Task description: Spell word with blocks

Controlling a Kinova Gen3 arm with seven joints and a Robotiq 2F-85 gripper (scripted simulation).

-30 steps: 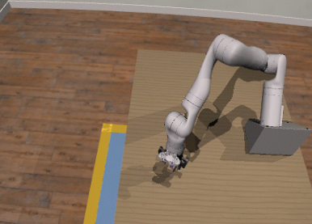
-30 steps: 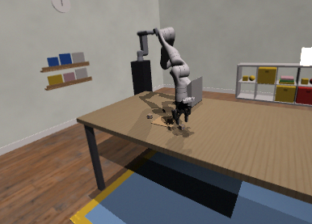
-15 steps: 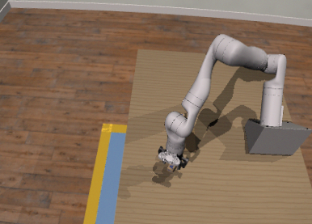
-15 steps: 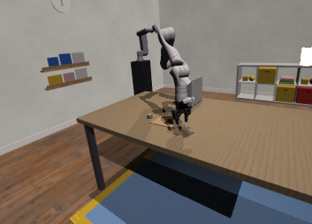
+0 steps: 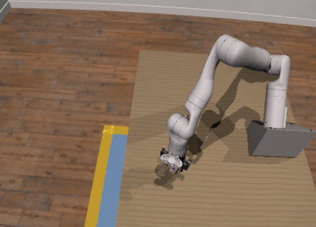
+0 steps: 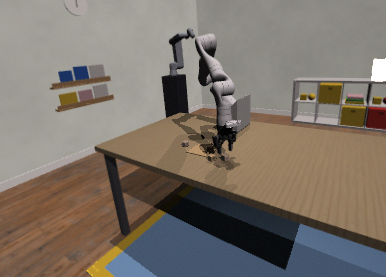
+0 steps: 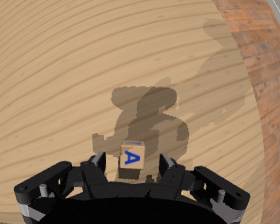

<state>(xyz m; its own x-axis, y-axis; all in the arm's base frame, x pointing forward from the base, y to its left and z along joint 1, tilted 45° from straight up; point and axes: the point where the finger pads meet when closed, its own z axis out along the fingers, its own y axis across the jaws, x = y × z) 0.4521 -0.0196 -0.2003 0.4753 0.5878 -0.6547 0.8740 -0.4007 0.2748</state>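
Right now my hand is 70 mm past the tan mat, 160 mm to the left of it and 50 mm above it. Also, from my hand: R block: 30 mm ahead, 60 mm to the right, 40 mm below.
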